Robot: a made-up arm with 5 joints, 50 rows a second.
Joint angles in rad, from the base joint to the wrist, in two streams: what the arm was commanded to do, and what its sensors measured. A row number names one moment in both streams.
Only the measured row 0 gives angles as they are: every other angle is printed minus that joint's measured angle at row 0.
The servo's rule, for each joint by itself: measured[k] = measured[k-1] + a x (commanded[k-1-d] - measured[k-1]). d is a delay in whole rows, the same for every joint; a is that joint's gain. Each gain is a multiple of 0.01, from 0.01 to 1. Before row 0 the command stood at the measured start. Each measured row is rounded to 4 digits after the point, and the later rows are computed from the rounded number. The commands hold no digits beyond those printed.
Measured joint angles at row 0:
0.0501 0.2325 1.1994 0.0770 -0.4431
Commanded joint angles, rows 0 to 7:
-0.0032 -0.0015 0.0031 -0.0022 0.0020
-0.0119 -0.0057 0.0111 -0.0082 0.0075
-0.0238 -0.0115 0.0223 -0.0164 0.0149
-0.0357 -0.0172 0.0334 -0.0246 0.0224
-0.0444 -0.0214 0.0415 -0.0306 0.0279
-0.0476 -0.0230 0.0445 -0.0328 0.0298
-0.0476 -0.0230 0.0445 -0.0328 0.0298
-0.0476 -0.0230 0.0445 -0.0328 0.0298
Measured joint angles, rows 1 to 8:
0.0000 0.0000 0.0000 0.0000 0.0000
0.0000 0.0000 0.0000 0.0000 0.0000
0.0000 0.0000 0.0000 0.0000 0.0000
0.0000 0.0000 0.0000 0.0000 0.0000
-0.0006 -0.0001 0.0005 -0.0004 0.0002
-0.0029 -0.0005 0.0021 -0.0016 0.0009
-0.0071 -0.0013 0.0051 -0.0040 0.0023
-0.0128 -0.0024 0.0093 -0.0073 0.0043
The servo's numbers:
d 4
a 0.20 0.07 0.15 0.16 0.10

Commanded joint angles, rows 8 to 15:
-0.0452 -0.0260 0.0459 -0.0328 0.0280
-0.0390 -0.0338 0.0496 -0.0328 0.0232
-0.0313 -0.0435 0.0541 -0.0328 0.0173
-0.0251 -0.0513 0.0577 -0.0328 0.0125
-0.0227 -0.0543 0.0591 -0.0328 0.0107
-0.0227 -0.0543 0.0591 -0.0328 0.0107
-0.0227 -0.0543 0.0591 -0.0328 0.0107
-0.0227 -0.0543 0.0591 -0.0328 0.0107
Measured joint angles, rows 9 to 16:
-0.0191 -0.0037 0.0141 -0.0110 0.0067
-0.0248 -0.0051 0.0187 -0.0145 0.0090
-0.0294 -0.0064 0.0226 -0.0174 0.0111
-0.0330 -0.0076 0.0259 -0.0199 0.0130
-0.0354 -0.0089 0.0289 -0.0220 0.0145
-0.0361 -0.0106 0.0320 -0.0237 0.0154
-0.0351 -0.0129 0.0353 -0.0252 0.0156
-0.0331 -0.0156 0.0387 -0.0264 0.0153

